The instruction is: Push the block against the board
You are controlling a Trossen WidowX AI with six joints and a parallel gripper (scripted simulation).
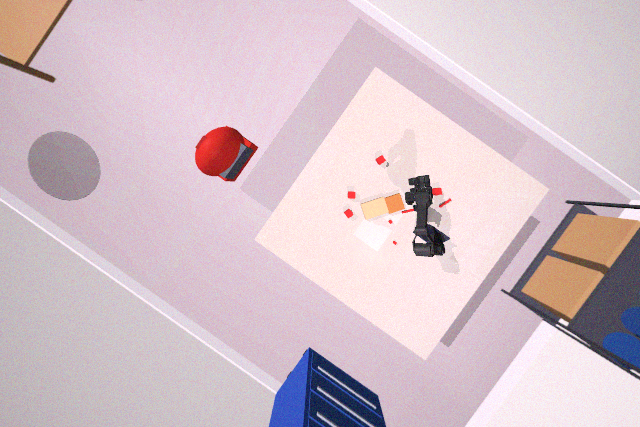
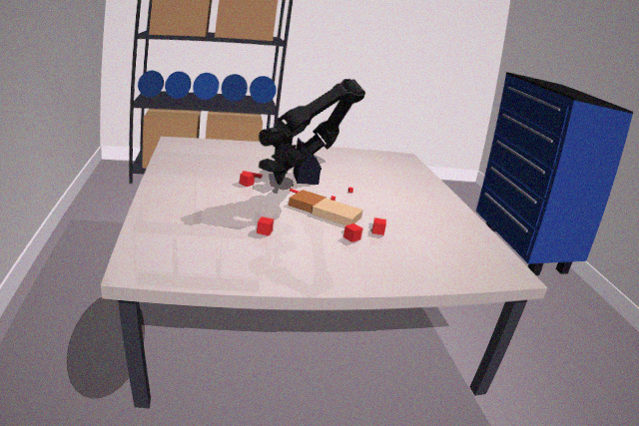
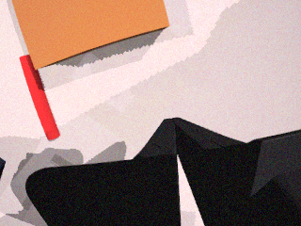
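The orange square block is 20 mm ahead of my gripper tip, 100 mm to the left of it and 40 mm below it. From my gripper tip the other things lie so: pale tan board 90 mm ahead, 210 mm to the left, 40 mm below.
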